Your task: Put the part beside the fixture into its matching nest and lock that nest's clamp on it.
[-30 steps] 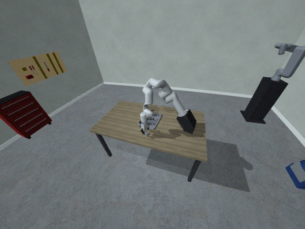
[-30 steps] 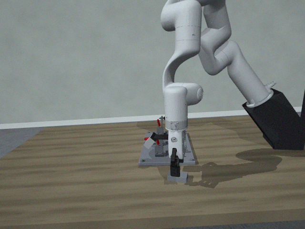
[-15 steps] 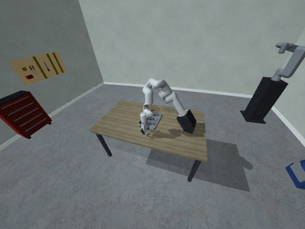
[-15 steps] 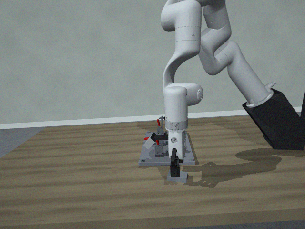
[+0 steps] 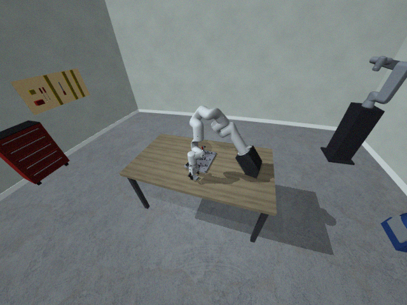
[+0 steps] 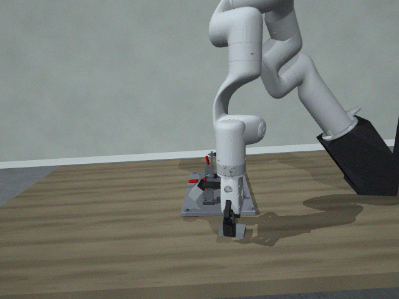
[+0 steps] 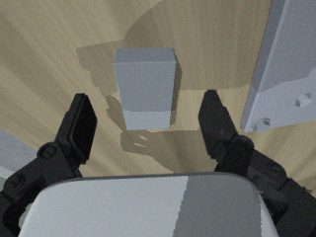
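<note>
Right now the flat grey block is 2 cm below my hand. Also, from my hand: grey fixture plate (1 cm ahead, 27 cm to the right, 2 cm below).
</note>
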